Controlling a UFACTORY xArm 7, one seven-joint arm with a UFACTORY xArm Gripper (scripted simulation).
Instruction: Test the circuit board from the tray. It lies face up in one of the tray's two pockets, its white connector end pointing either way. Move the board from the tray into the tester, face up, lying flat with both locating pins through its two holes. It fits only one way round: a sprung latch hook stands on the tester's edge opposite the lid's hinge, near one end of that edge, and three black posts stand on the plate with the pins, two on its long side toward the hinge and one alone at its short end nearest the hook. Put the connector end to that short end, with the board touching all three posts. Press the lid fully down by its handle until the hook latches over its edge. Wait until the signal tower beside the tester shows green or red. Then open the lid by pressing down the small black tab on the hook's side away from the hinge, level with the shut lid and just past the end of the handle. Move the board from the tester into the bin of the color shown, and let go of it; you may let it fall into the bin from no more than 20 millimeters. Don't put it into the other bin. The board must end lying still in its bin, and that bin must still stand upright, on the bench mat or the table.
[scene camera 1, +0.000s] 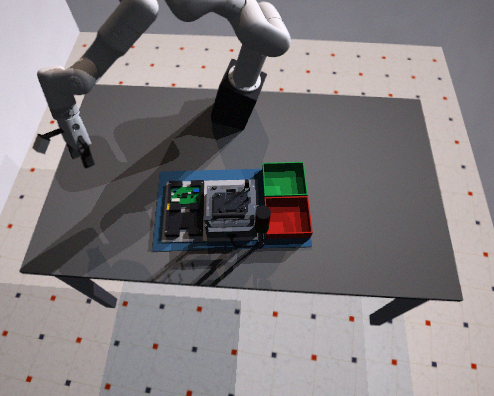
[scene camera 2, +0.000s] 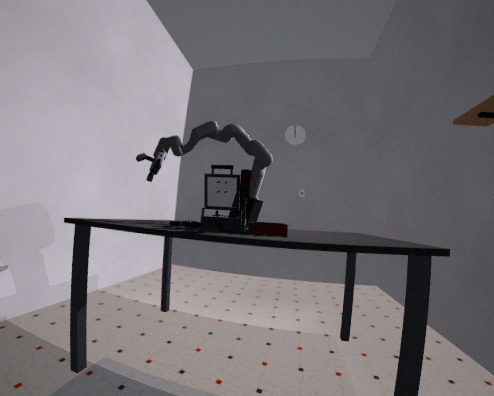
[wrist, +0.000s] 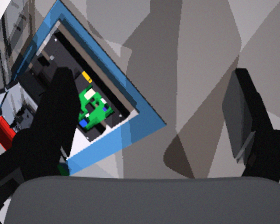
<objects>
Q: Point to a green bin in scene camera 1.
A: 286, 178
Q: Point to the gripper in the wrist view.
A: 152, 85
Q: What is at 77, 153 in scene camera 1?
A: The gripper.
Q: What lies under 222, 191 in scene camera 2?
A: A tester lid.
</objects>
